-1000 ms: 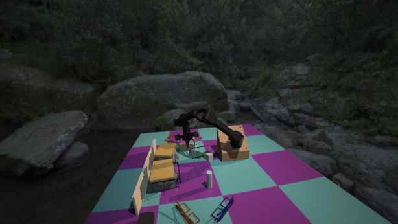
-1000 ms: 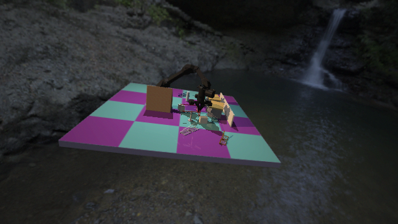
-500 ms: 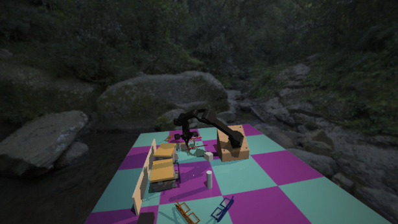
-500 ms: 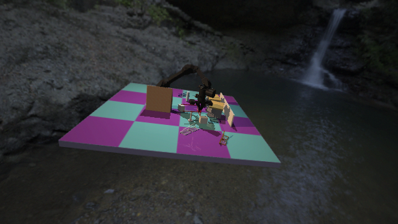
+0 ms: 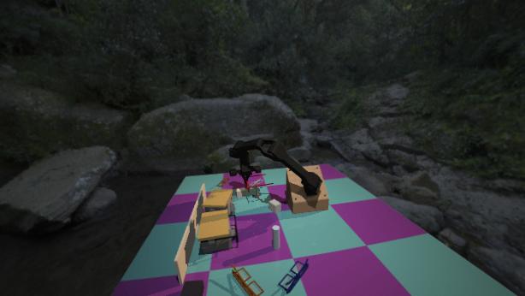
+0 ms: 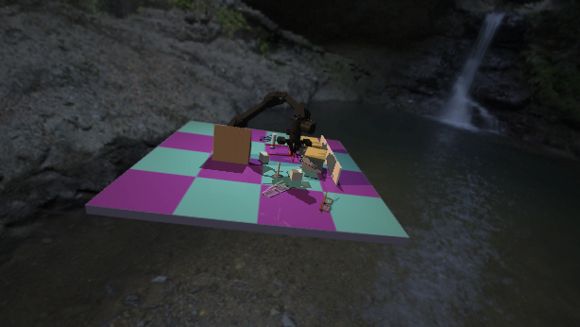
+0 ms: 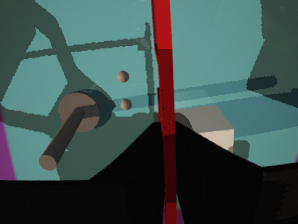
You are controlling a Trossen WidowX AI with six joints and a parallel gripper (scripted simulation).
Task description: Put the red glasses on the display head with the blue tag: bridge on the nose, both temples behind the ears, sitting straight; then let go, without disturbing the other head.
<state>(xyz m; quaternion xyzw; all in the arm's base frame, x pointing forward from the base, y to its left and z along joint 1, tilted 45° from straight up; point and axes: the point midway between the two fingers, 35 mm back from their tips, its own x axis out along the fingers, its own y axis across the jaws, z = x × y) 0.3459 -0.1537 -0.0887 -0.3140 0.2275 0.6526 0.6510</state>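
The red glasses lies 50 mm behind my gripper tip, 10 mm to the left of it and 10 mm above it. The rest, counted from my gripper tip: tall pale board: 270 mm ahead, 220 mm to the left, 60 mm below.
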